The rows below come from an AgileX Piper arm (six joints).
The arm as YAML. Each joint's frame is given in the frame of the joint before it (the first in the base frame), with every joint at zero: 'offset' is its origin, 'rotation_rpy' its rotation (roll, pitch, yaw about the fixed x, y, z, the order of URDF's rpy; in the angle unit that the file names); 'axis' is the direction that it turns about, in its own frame. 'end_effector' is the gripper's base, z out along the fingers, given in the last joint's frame.
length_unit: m
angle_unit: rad
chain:
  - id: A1
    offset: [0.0, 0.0, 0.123]
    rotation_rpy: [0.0, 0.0, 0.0]
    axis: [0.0, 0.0, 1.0]
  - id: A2
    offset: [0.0, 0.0, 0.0]
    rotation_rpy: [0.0, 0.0, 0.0]
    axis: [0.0, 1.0, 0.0]
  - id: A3
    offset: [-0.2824, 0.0, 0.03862]
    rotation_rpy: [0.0, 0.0, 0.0]
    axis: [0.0, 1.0, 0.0]
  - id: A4
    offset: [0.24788, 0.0, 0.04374]
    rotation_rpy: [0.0, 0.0, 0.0]
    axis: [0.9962, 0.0, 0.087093]
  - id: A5
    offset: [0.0, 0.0, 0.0]
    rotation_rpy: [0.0, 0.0, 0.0]
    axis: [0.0, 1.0, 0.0]
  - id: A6
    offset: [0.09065, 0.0, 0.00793]
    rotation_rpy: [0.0, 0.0, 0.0]
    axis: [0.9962, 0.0, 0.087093]
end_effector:
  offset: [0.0, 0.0, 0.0]
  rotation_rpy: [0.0, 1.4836, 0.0]
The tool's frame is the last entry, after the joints.
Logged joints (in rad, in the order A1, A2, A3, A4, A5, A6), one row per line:
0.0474 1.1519 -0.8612 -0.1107 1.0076 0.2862
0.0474 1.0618 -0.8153 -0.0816 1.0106 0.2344
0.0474 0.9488 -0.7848 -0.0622 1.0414 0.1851
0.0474 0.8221 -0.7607 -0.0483 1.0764 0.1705
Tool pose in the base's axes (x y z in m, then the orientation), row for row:
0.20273 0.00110 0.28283 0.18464 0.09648 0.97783 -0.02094
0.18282 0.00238 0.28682 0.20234 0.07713 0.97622 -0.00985
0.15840 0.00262 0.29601 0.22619 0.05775 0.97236 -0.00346
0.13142 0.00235 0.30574 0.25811 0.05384 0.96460 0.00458
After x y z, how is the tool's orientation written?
As a quaternion, w x y z.
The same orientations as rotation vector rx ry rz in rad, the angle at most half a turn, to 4 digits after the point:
0.2719 2.7562 -0.0590
0.2153 2.7255 -0.0275
0.1592 2.6805 -0.0095
0.1460 2.6154 0.0124

